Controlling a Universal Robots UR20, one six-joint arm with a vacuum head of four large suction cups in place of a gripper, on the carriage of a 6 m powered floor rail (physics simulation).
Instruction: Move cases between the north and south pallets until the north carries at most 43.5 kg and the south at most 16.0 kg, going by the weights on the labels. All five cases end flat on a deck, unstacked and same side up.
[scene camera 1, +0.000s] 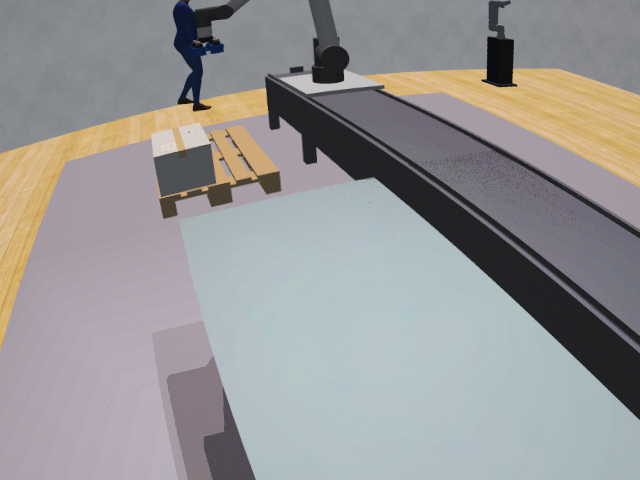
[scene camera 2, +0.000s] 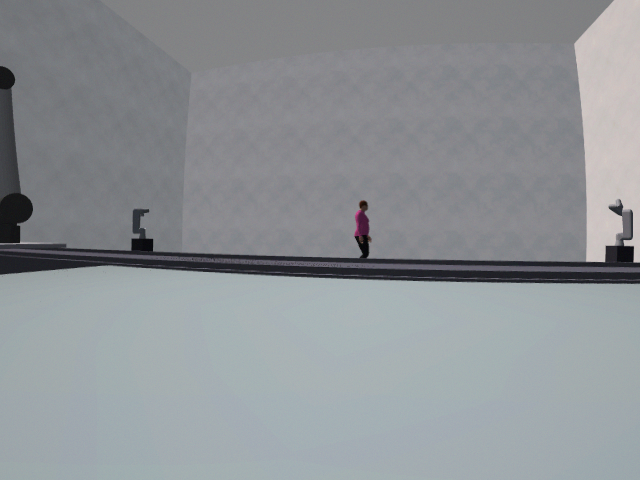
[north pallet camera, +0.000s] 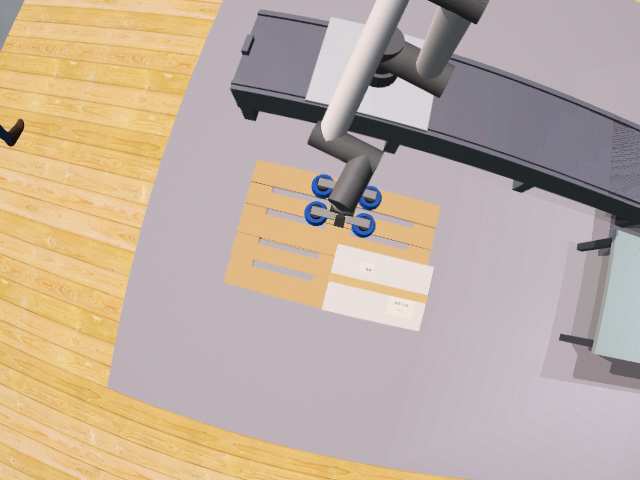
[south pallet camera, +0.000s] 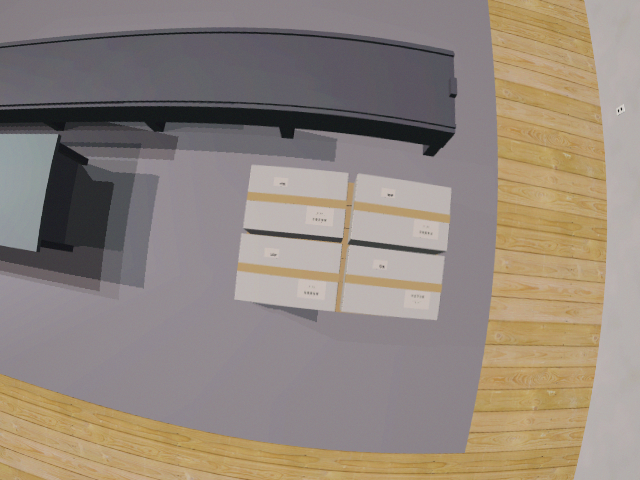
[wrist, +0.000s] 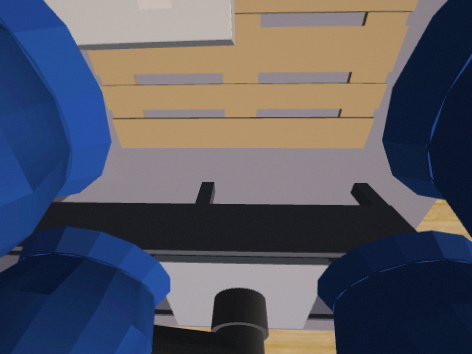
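Seen in the pictures: end effector, tool point: (scene camera 1: 206, 52) (wrist: 243, 215); arm's base, origin of the base link: (scene camera 1: 328, 80) (scene camera 2: 1, 243) (wrist: 239, 301).
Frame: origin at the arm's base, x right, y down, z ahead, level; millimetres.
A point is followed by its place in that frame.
My suction gripper (scene camera 1: 207, 47) (north pallet camera: 342, 205) {x 7, y -365, z 907 mm} (wrist: 245, 165), with four blue cups, is open and carries nothing. It hangs above the rail side of the north pallet (scene camera 1: 253, 149) {x -101, y 426, z 654 mm} (north pallet camera: 289, 232) {x 278, y 426, z 1000 mm} (wrist: 240, 132) {x -2, y 426, z 680 mm}. One white taped case (scene camera 1: 183, 170) {x -582, y 285, z 1210 mm} (north pallet camera: 377, 287) {x -290, y 151, z 1200 mm} (wrist: 160, 22) {x -198, y 151, z 1056 mm} lies flat at a corner of that pallet, away from the rail. In the south pallet view, four white cases (south pallet camera: 297, 201) {x -5221, y 167, z 804 mm} (south pallet camera: 400, 211) {x -5795, y 130, z 800 mm} (south pallet camera: 288, 271) {x -5219, y 147, z 1195 mm} (south pallet camera: 392, 283) {x -5796, y 172, z 1200 mm} lie flat, unstacked, two by two, on the south pallet (south pallet camera: 351, 193) {x -5527, y 426, z 669 mm}, which is mostly hidden. The labels are too small to read.
The black floor rail (scene camera 1: 439, 191) (south pallet camera: 232, 72) runs beside both pallets. A pale table (scene camera 1: 387, 310) {x -2508, y 40, z 841 mm} (north pallet camera: 622, 299) {x -1878, y 40, z 927 mm} (south pallet camera: 23, 191) {x -3328, y 39, z 912 mm} stands between them. A person in blue (scene camera 1: 185, 31) is beyond the north pallet. A person in pink (scene camera 2: 362, 222) stands beyond the rail. Small robots stand on black pedestals (scene camera 1: 500, 59) (scene camera 2: 619, 253).
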